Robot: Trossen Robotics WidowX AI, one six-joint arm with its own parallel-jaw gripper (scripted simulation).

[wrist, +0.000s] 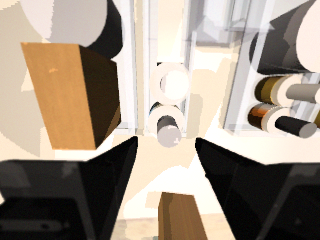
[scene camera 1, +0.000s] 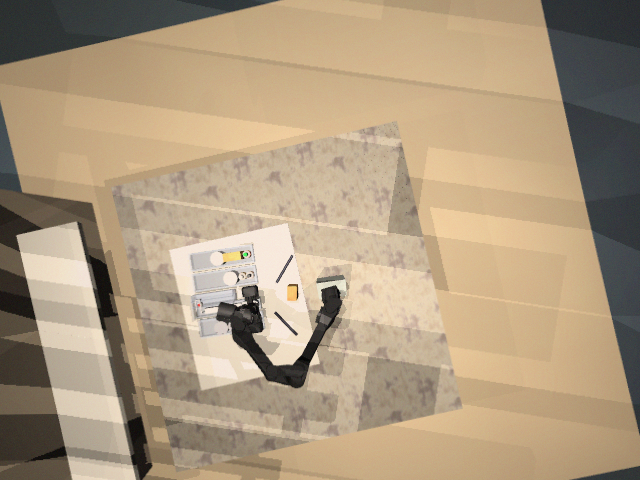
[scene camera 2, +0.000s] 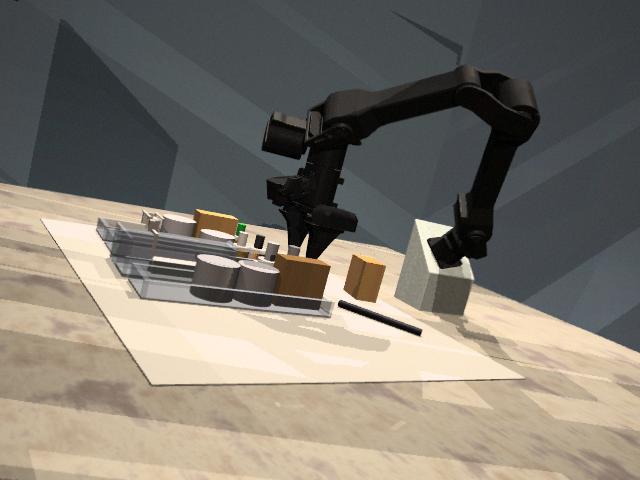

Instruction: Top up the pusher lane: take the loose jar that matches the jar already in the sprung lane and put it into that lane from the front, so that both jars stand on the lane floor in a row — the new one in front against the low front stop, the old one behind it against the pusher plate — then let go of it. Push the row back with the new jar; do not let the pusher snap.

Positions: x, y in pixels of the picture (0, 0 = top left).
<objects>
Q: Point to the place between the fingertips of my gripper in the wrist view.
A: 166, 141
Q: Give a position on a brown box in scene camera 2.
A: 365, 274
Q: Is my gripper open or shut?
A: Open.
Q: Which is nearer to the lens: the brown box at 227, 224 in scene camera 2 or the grey cylinder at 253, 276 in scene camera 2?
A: The grey cylinder.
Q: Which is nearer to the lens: the brown box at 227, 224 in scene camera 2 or the grey cylinder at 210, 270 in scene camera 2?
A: The grey cylinder.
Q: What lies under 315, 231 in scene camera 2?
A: My gripper.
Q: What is my gripper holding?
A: Nothing.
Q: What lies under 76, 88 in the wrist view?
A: A brown box.
</objects>
